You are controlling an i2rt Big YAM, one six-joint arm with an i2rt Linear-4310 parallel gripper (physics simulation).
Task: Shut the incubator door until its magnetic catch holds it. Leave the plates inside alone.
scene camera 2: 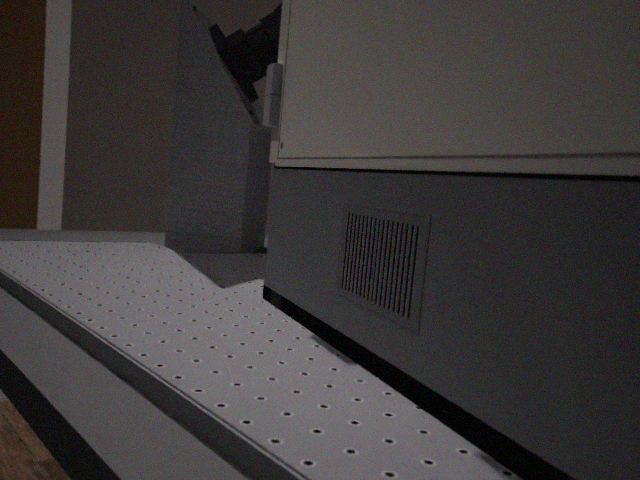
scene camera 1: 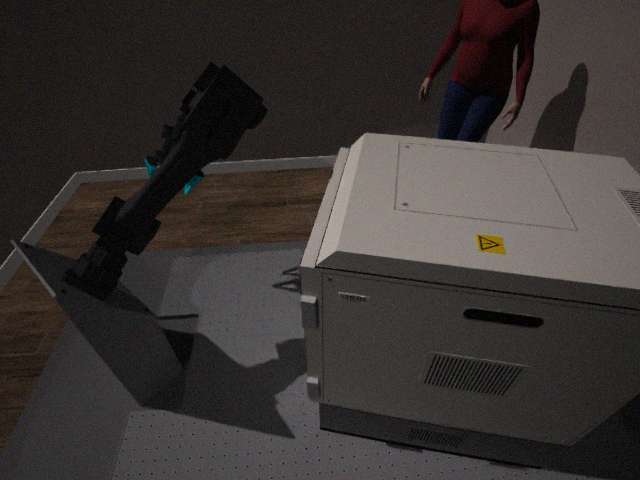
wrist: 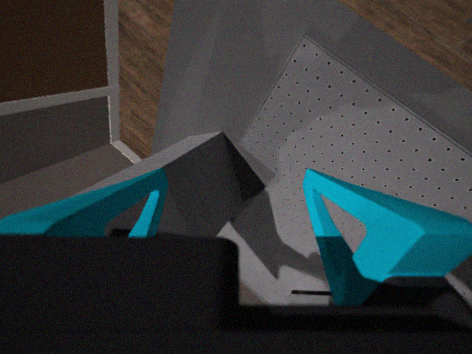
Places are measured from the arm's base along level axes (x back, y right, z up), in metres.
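Where they show: gripper, fingertip midpoint: (wrist: 235, 176); arm's base, link origin: (scene camera 2: 230, 66) (scene camera 1: 89, 284).
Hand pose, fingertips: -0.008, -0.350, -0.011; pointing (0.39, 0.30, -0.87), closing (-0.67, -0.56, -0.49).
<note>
Each offset is from my fingertips to the top centre of the thing, as dx, dy, dz. "pt": to the spot under its first point. Level surfaces: height alone.
The incubator @(-0.706, +0.317, +0.253) (scene camera 1: 465, 186) (scene camera 2: 454, 82) is a pale box on the right in both scene views. Its door @(pt -0.462, +0.452, +0.193) (scene camera 1: 311, 281) shows nearly edge-on in scene view 1, lying along the front face, with hinges (scene camera 1: 309, 311) (scene camera 2: 272, 93) on the near side. It looks closed or almost closed; its far edge and the magnetic catch are hidden. The plates inside are hidden. My gripper (scene camera 1: 172, 175) (wrist: 235, 176) has cyan fingers spread wide, open and empty. In scene view 1 it is partly behind my arm, left of the incubator and well apart from the door.
My dark arm (scene camera 1: 165, 180) rises from a grey pedestal (scene camera 1: 124, 341) (scene camera 2: 206, 180) (wrist: 200, 185) in front of the door side. Thin dark bars (scene camera 1: 286, 283) stick out near the door. A perforated plate @(dz -0.297) (scene camera 1: 222, 439) (scene camera 2: 206, 335) (wrist: 360, 130) lies beneath. A person (scene camera 1: 485, 56) in red stands behind the incubator.
</note>
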